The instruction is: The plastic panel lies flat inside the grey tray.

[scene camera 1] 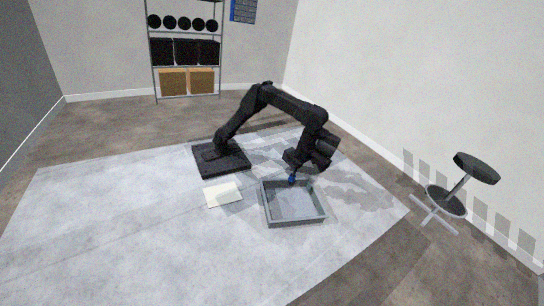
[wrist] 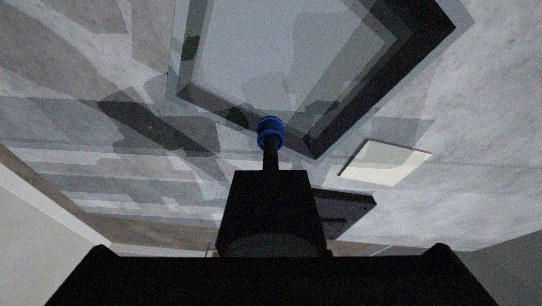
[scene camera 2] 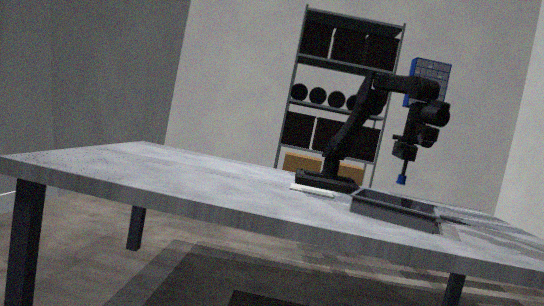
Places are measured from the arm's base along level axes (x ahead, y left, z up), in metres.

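Where they show: hand, tool point: (scene camera 1: 291,179) (wrist: 270,128) (scene camera 2: 400,183); arm's base, link origin: (scene camera 1: 221,152) (scene camera 2: 328,177).
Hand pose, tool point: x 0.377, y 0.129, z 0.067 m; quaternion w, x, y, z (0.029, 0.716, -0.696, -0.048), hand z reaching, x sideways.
Each offset is from my tool point to the centre of the thing. Level surfaces: height alone.
A flat cream-white plastic panel @[dx -0.145, dy -0.243, dz -0.095 m] (scene camera 1: 222,194) (scene camera 2: 312,190) (wrist: 384,162) lies flat on the table, beside the grey tray and apart from it, on the side toward the left in scene camera 1. The square, open grey tray @[dx +0.051, dy -0.025, dz -0.073 m] (scene camera 1: 297,220) (scene camera 2: 392,211) (wrist: 400,82) stands on the table; shadows fall across its floor. My gripper, a small blue suction cup (scene camera 1: 292,178) (scene camera 2: 401,179) (wrist: 270,132), hangs above the tray's back edge, clear of the tray in scene camera 2. It is open, with no thing on it. In the wrist view part of the tray is cut off at the top.
The black arm base (scene camera 1: 220,159) (scene camera 2: 327,181) (wrist: 345,207) stands behind the panel. A shelf rack (scene camera 1: 185,33) stands at the back wall. A stool (scene camera 1: 476,169) stands on the floor at the right, beyond the table @[dz -0.098 m] (scene camera 1: 125,225) (scene camera 2: 200,185).
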